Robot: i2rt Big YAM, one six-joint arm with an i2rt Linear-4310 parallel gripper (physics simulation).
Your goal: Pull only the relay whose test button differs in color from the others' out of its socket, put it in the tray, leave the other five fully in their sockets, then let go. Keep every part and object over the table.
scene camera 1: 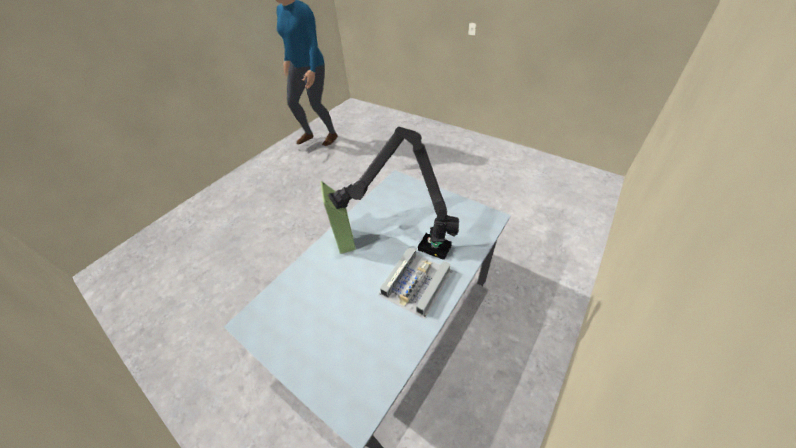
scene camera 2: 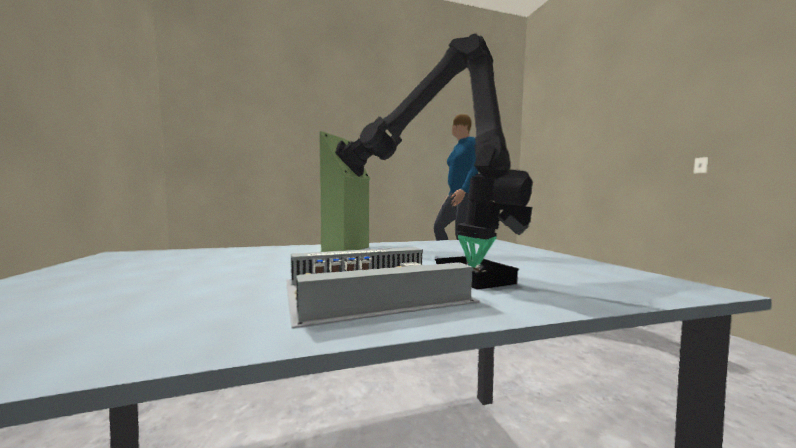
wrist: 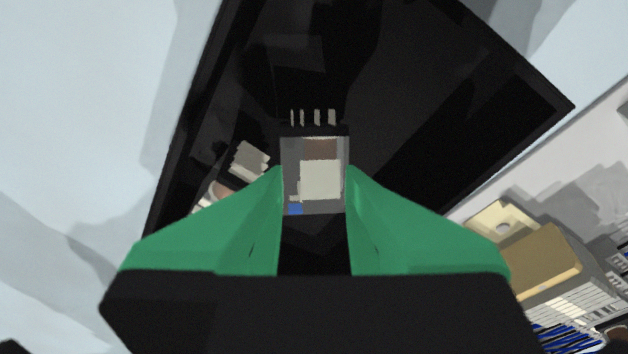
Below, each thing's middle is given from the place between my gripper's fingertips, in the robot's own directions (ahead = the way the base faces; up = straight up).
Right now my hand is 60 mm short of the tan end block (wrist: 544, 257) and 130 mm to the left of it.
